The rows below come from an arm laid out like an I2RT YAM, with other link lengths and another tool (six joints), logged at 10 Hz.
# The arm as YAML. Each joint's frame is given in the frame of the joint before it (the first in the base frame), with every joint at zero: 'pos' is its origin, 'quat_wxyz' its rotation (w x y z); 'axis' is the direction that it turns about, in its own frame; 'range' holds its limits. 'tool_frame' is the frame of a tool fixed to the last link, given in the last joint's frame.
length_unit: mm
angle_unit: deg
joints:
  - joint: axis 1
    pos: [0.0, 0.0, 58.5]
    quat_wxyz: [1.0, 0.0, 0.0, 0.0]
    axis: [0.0, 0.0, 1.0]
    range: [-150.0, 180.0]
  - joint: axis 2
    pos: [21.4, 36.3, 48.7]
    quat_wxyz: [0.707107, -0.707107, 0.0, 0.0]
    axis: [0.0, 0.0, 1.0]
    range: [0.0, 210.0]
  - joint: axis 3
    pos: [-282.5, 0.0, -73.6]
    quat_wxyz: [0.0, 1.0, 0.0, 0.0]
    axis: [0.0, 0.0, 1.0]
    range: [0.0, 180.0]
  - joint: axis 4
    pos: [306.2, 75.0, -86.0]
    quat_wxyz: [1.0, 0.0, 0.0, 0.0]
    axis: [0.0, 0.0, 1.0]
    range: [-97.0, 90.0]
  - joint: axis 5
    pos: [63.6, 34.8, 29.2]
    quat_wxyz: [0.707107, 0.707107, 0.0, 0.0]
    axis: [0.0, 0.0, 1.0]
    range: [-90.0, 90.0]
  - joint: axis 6
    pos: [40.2, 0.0, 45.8]
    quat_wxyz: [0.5, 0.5, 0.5, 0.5]
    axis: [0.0, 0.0, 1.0]
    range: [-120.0, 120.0]
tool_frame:
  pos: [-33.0, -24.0, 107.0]
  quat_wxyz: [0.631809, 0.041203, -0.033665, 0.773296]
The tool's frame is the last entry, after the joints.
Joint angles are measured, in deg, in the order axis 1, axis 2, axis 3, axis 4, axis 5, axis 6. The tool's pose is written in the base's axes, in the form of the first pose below.
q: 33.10 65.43 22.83 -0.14 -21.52 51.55
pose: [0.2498, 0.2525, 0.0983, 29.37, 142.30, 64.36]
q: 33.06 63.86 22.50 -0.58 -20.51 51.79
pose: [0.2501, 0.2494, 0.1026, 29.87, 141.08, 63.94]
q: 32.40 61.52 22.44 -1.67 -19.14 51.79
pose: [0.2536, 0.2429, 0.1113, 30.79, 138.97, 63.12]
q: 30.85 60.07 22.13 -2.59 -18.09 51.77
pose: [0.2592, 0.2325, 0.1136, 32.94, 137.45, 61.57]
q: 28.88 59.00 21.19 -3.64 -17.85 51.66
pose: [0.2621, 0.2201, 0.1087, 35.52, 137.14, 59.85]
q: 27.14 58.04 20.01 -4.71 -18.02 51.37
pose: [0.2619, 0.2093, 0.1014, 37.59, 137.46, 58.36]
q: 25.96 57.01 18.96 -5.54 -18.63 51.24
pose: [0.2597, 0.2025, 0.0964, 38.88, 137.86, 57.92]
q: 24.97 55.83 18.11 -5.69 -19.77 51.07
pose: [0.2578, 0.1986, 0.0961, 39.23, 137.64, 58.79]
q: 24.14 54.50 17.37 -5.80 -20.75 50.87
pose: [0.2562, 0.1956, 0.0974, 39.28, 137.16, 59.73]
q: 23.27 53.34 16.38 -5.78 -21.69 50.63
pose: [0.2540, 0.1921, 0.0961, 39.46, 136.89, 60.41]
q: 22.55 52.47 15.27 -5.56 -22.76 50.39
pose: [0.2509, 0.1895, 0.0930, 39.51, 136.94, 61.17]
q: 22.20 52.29 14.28 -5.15 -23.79 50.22
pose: [0.2472, 0.1887, 0.0880, 39.44, 137.53, 61.86]
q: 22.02 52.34 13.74 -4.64 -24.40 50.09
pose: [0.2456, 0.1887, 0.0854, 39.26, 137.75, 62.36]
